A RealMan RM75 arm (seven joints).
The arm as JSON. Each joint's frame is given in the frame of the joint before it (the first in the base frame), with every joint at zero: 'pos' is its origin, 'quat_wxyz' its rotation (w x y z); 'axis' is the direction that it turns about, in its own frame. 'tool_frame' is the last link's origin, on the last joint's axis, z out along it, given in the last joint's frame.
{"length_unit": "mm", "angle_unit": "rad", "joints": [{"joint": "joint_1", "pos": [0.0, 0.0, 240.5], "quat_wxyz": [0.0, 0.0, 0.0, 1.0], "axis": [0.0, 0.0, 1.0]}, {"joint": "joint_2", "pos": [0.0, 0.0, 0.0], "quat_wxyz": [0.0, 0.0, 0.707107, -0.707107], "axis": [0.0, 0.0, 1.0]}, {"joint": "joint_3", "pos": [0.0, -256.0, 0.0], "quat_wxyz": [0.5, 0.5, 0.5, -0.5], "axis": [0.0, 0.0, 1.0]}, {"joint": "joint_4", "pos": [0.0, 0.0, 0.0], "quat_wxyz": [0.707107, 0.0, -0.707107, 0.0], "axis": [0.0, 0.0, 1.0]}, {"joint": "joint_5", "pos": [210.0, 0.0, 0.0], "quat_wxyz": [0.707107, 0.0, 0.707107, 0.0], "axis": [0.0, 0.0, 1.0]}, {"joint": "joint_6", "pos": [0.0, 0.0, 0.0], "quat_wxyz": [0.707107, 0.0, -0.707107, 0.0], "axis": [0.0, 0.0, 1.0]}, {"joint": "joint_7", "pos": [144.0, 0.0, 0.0], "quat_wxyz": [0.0, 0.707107, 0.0, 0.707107], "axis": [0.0, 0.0, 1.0]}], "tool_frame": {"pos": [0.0, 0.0, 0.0], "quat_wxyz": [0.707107, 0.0, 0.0, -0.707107]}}
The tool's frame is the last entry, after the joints.
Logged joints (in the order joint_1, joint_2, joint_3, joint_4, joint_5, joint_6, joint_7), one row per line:
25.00 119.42 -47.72 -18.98 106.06 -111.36 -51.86
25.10 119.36 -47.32 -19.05 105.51 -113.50 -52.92
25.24 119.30 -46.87 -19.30 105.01 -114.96 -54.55
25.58 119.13 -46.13 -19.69 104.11 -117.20 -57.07
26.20 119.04 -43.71 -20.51 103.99 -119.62 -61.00
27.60 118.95 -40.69 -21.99 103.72 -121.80 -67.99
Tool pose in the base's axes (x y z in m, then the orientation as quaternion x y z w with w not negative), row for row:
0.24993 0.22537 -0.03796 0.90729 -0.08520 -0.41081 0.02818
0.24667 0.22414 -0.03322 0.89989 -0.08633 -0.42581 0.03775
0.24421 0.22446 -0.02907 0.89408 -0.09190 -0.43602 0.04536
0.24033 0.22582 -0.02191 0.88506 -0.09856 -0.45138 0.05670
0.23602 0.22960 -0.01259 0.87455 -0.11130 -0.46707 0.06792
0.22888 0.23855 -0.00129 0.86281 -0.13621 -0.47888 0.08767
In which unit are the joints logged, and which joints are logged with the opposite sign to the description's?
The joints are logged in degrees. Opposite sign: joint_5, joint_7.
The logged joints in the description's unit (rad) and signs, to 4 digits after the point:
0.4363 2.0843 -0.8329 -0.3313 -1.8511 -1.9436 0.9051
0.4381 2.0832 -0.8259 -0.3325 -1.8415 -1.9809 0.9236
0.4405 2.0822 -0.8180 -0.3368 -1.8328 -2.0064 0.9521
0.4465 2.0792 -0.8051 -0.3437 -1.8171 -2.0455 0.9961
0.4573 2.0776 -0.7629 -0.3580 -1.8150 -2.0878 1.0647
0.4817 2.0761 -0.7102 -0.3838 -1.8103 -2.1258 1.1866

